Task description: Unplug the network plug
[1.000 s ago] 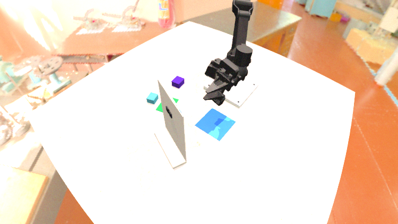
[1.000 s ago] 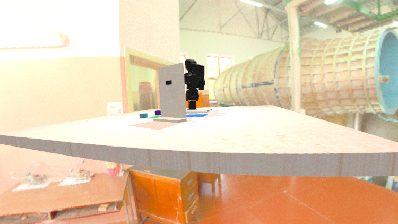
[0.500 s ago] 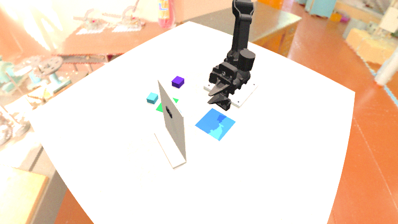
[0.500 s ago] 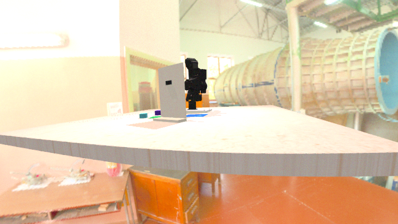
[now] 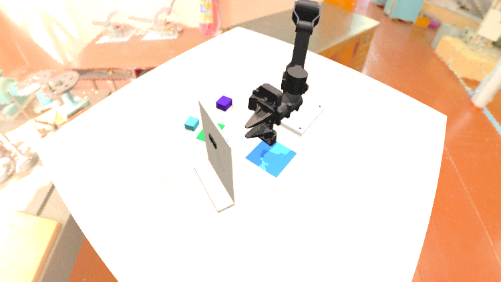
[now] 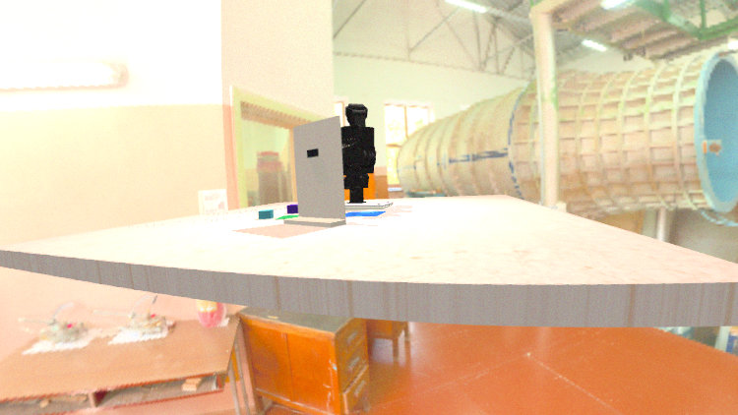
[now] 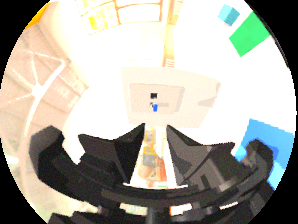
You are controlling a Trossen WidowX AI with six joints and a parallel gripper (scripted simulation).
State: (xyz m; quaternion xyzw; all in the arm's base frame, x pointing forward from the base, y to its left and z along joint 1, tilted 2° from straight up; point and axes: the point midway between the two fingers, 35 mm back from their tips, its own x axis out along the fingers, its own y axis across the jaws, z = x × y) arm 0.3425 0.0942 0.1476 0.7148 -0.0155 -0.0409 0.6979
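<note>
My gripper tip is now 10 cm past the blue marked square, 2 cm to the right of it and 17 cm above it. The rest, counted from my gripper tip: upright panel: 8 cm ahead, 3 cm to the right, 6 cm below.
</note>
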